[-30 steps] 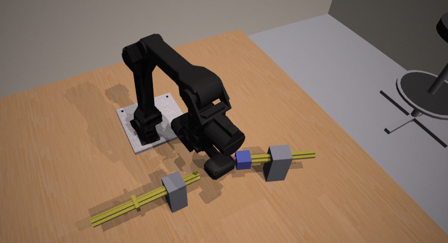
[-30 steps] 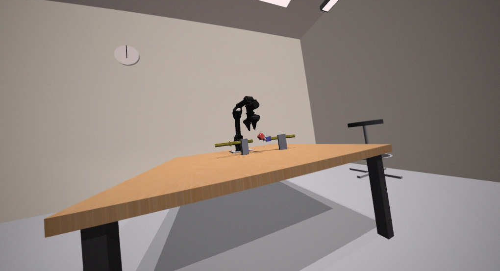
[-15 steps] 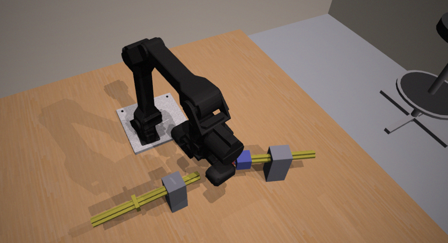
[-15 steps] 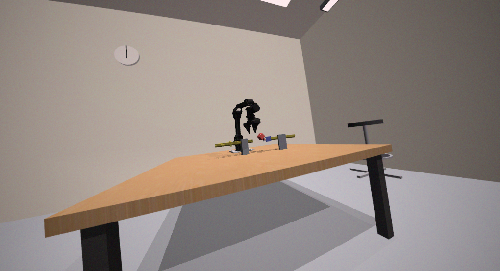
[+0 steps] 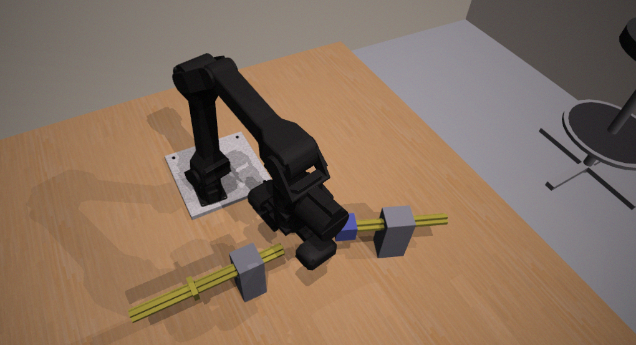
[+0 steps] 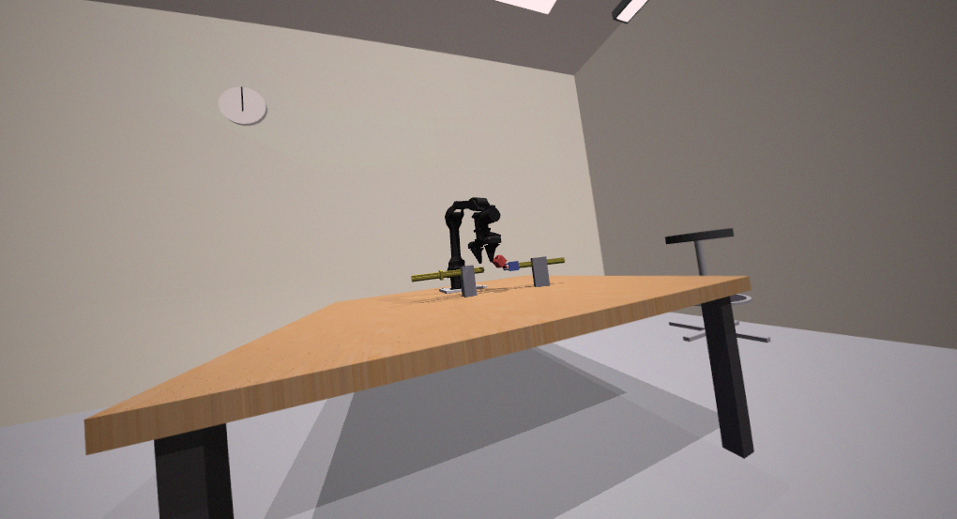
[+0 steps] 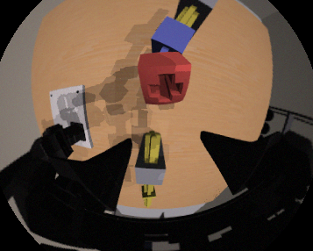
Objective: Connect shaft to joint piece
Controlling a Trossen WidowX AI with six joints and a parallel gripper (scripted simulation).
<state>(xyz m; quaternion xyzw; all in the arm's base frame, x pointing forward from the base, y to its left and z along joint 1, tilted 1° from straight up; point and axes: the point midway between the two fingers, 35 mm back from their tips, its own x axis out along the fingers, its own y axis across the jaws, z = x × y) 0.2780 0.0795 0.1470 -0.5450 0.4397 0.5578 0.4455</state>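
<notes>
Right now the red joint piece is 2 cm behind my gripper tip and 7 cm to the left of it.
</notes>
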